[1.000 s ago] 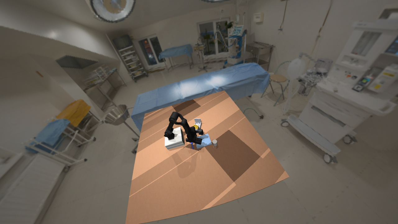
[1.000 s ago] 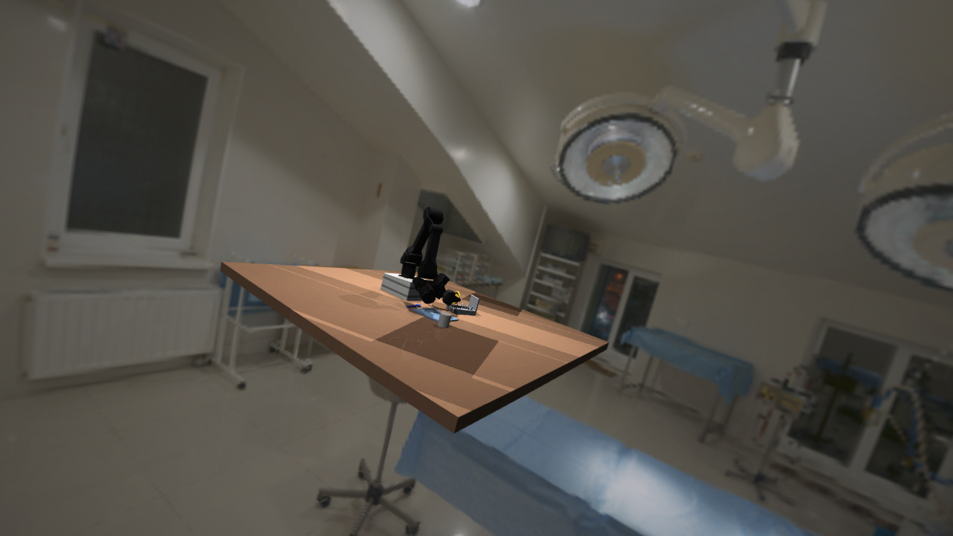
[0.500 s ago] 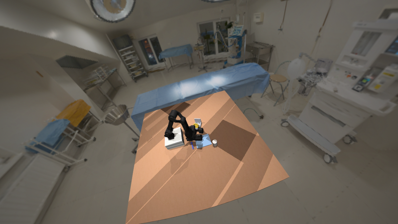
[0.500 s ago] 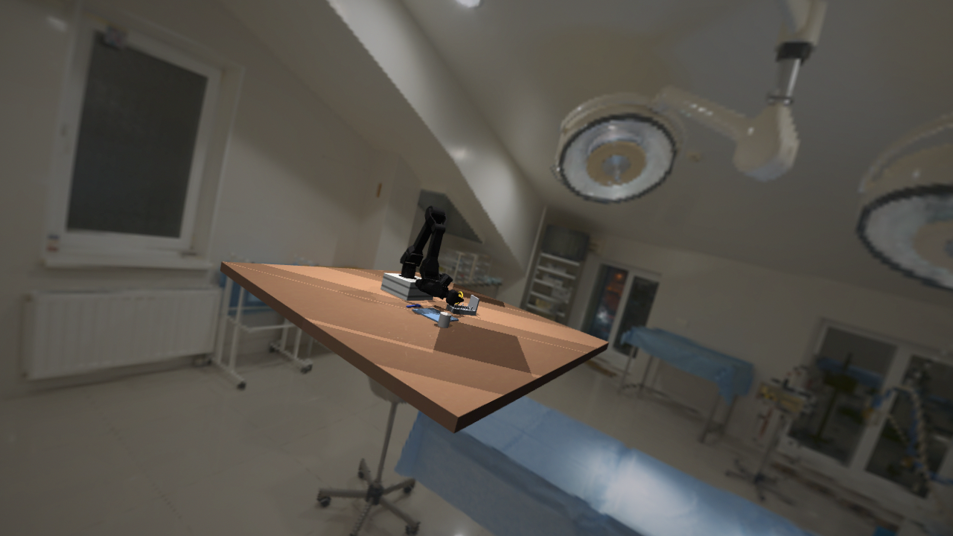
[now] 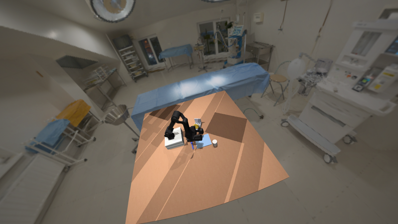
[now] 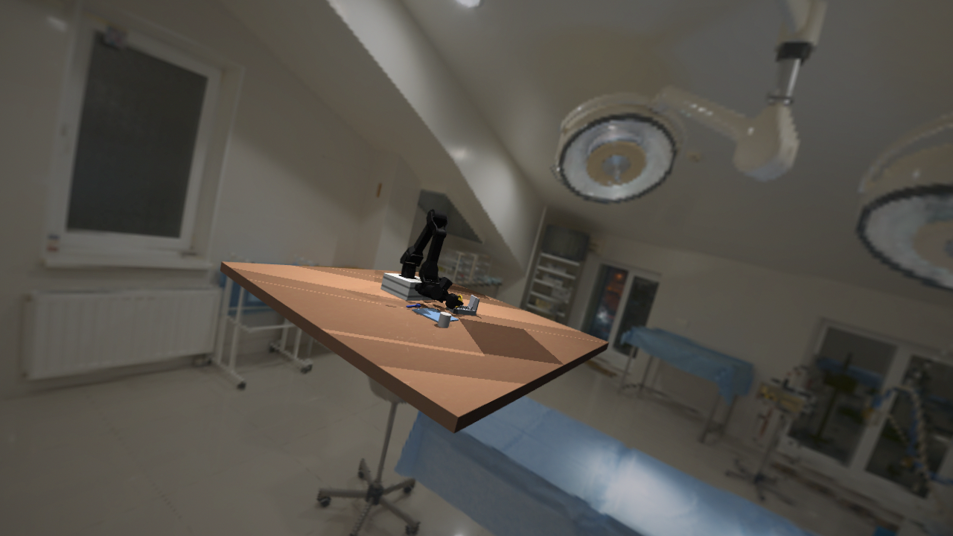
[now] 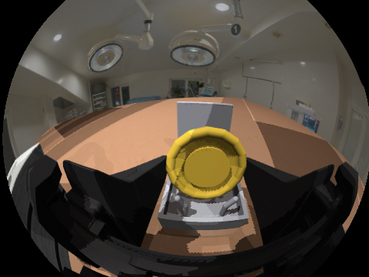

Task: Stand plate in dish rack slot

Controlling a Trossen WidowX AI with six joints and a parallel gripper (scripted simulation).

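Now: the yellow plate 1 cm to the right of my gripper tip. Round my gripper tip: white cup (14 cm ahead, 25 cm to the right, 2 cm below); then grey dish rack (1 cm ahead, 2 cm to the left, 2 cm below); then blue utensil (8 cm behind, 20 cm to the right, 4 cm below).
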